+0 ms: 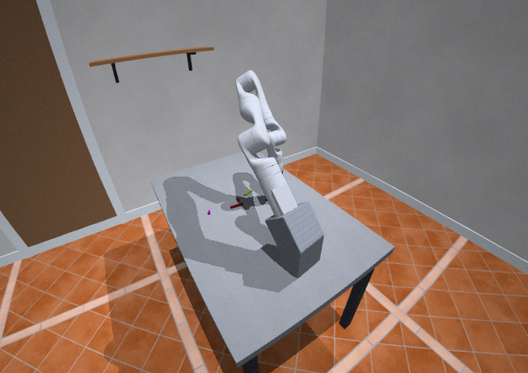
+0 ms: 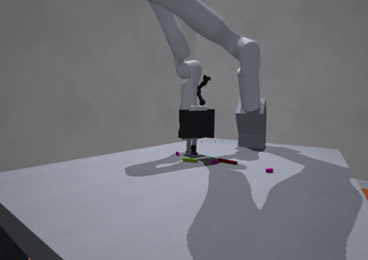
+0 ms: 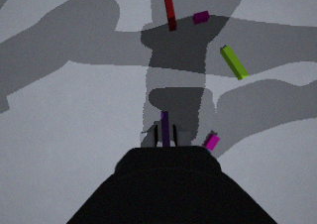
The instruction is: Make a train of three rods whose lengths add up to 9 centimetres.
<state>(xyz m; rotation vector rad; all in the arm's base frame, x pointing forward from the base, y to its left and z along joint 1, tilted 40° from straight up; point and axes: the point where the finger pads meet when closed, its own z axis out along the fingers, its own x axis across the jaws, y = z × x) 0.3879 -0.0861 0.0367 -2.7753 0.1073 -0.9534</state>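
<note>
Right now my hand is 1 cm above the purple rod. The rest, counted from my hand: blue rod (5 cm ahead, 3 cm to the right, 1 cm below); lime rod (10 cm ahead, 9 cm to the left, 1 cm below); red rod (19 cm to the left, 2 cm ahead, 1 cm below).
</note>
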